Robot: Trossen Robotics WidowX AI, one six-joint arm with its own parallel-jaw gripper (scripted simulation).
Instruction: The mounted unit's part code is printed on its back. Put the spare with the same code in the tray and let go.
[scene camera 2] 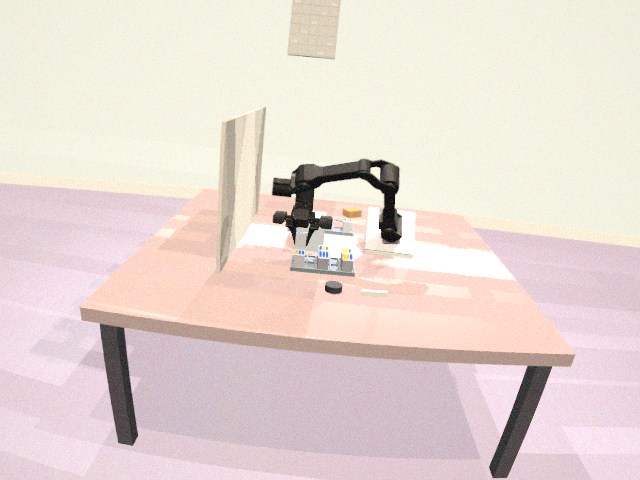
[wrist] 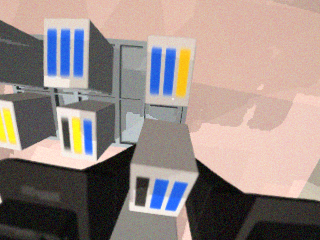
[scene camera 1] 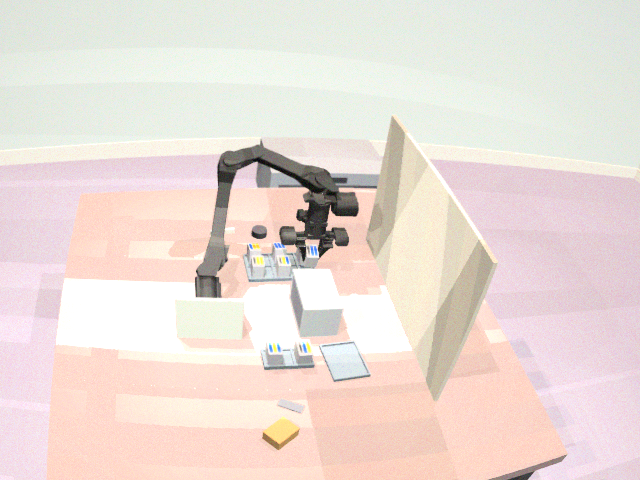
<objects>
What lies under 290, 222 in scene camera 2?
The gripper.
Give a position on a grey spare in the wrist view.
163, 170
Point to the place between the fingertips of the gripper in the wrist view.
At 160, 151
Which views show the gripper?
Scene camera 2, the wrist view and scene camera 1: all of them.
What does the gripper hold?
A grey spare.
</objects>
